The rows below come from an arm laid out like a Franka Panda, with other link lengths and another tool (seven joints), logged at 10 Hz.
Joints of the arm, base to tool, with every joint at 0 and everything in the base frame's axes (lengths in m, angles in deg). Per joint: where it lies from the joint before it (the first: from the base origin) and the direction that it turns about. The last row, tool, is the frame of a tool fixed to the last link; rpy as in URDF.
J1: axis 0 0 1 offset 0.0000 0.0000 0.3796
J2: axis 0 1 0 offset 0.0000 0.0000 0.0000
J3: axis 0 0 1 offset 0.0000 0.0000 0.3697
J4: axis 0 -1 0 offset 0.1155 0.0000 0.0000
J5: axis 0 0 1 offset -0.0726 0.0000 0.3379
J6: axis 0 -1 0 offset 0.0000 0.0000 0.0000
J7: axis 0 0 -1 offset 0.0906 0.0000 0.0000
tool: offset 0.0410 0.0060 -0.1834 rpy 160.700 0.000 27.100
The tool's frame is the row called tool.
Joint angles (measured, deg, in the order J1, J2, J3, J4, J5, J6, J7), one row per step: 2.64 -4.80 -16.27 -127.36 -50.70 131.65 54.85; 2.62 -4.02 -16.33 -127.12 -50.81 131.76 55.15; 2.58 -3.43 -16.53 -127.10 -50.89 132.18 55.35; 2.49 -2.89 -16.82 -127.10 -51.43 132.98 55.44; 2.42 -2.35 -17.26 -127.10 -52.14 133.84 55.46; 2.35 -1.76 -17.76 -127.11 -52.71 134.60 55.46; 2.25 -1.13 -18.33 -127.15 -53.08 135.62 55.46; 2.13 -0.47 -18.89 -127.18 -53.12 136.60 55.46; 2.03 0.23 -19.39 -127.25 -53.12 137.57 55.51; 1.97 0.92 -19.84 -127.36 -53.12 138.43 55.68
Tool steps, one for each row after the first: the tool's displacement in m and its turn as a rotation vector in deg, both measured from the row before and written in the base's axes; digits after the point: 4 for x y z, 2 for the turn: 0.0027 -0.0009 -0.0049 -0.10 0.30 -0.19; 0.0016 -0.0015 -0.0047 0.06 0.16 -0.08; 0.0022 -0.0021 -0.0035 -0.21 0.01 0.36; 0.0019 -0.0032 -0.0034 -0.33 0.05 0.43; 0.0013 -0.0039 -0.0043 -0.24 0.18 0.25; 0.0014 -0.0042 -0.0047 0.00 0.02 0.20; 0.0011 -0.0043 -0.0052 0.24 0.00 -0.03; 0.0011 -0.0035 -0.0060 0.28 0.04 -0.02; 0.0008 -0.0029 -0.0063 0.28 0.07 -0.10
